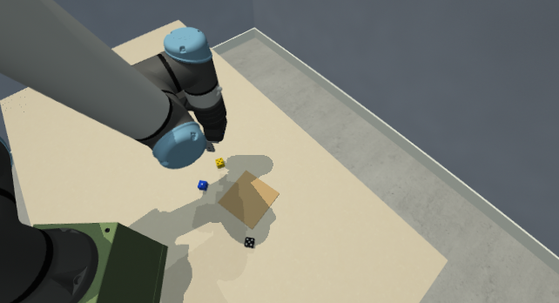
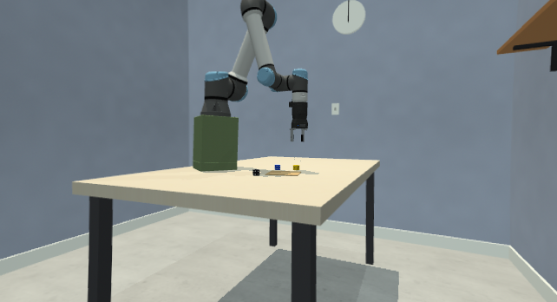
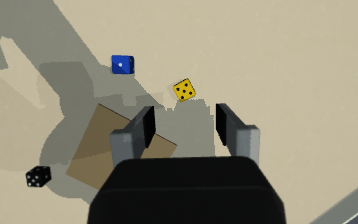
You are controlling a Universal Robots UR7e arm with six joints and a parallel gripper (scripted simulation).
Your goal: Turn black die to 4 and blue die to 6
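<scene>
Now: the black die 27 cm to the right of my hand, 15 cm below it and 6 cm behind it. Round my hand: tan mat: 16 cm to the right, 16 cm below, 1 cm ahead; blue die: 15 cm below, 9 cm behind, 4 cm to the right; yellow die: 15 cm below, 1 cm behind.
</scene>
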